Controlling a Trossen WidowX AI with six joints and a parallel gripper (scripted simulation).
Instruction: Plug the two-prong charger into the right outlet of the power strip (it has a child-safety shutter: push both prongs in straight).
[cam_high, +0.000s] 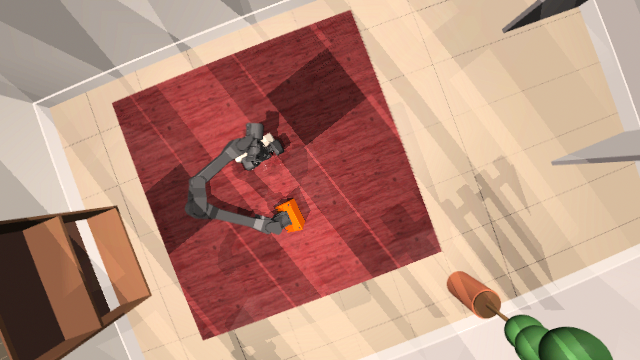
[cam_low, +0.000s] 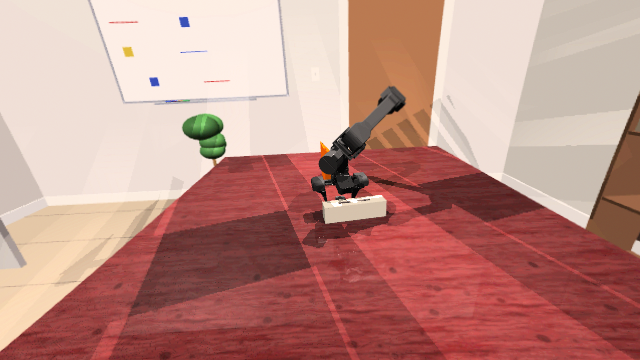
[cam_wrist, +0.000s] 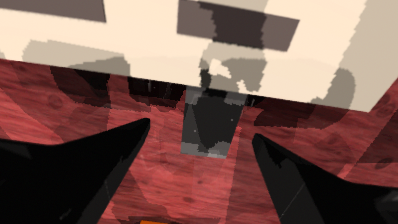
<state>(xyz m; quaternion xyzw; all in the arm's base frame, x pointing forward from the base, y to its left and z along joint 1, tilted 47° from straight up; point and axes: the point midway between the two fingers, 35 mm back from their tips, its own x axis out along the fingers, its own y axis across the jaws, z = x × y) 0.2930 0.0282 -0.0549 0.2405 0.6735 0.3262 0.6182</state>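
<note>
The dark two-prong charger is 40 mm ahead of my gripper tip and 10 mm above it.
</note>
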